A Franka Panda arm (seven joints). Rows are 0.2 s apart.
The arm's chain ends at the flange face. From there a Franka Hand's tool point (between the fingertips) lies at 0.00 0.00 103.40 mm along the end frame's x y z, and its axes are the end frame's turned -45 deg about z.
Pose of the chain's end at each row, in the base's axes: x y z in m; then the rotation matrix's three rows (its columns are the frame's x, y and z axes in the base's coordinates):
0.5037 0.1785 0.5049; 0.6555 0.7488 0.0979; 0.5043 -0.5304 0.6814; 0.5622 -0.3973 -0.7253
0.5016 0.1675 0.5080; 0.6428 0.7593 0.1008; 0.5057 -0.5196 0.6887; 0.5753 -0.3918 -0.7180
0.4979 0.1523 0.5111; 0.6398 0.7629 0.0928; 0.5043 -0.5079 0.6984; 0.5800 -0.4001 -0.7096
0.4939 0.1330 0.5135; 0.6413 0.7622 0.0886; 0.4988 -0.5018 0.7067; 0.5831 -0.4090 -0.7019
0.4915 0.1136 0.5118; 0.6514 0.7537 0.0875; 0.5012 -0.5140 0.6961; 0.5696 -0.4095 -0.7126
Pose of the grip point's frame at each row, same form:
0.5138 0.2490 0.4299; -0.0660 0.9930 0.0979; 0.7316 -0.0185 0.6814; 0.6785 0.1166 -0.7253
0.5120 0.2387 0.4338; -0.0824 0.9914 0.1008; 0.7250 -0.0098 0.6887; 0.6838 0.1298 -0.7180
0.5075 0.2245 0.4377; -0.0870 0.9919 0.0928; 0.7157 -0.0025 0.6984; 0.6930 0.1272 -0.7096
0.5031 0.2061 0.4409; -0.0855 0.9924 0.0886; 0.7075 -0.0021 0.7067; 0.7015 0.1231 -0.7019
0.5005 0.1856 0.4381; -0.0723 0.9936 0.0875; 0.7179 -0.0091 0.6961; 0.6923 0.1132 -0.7126

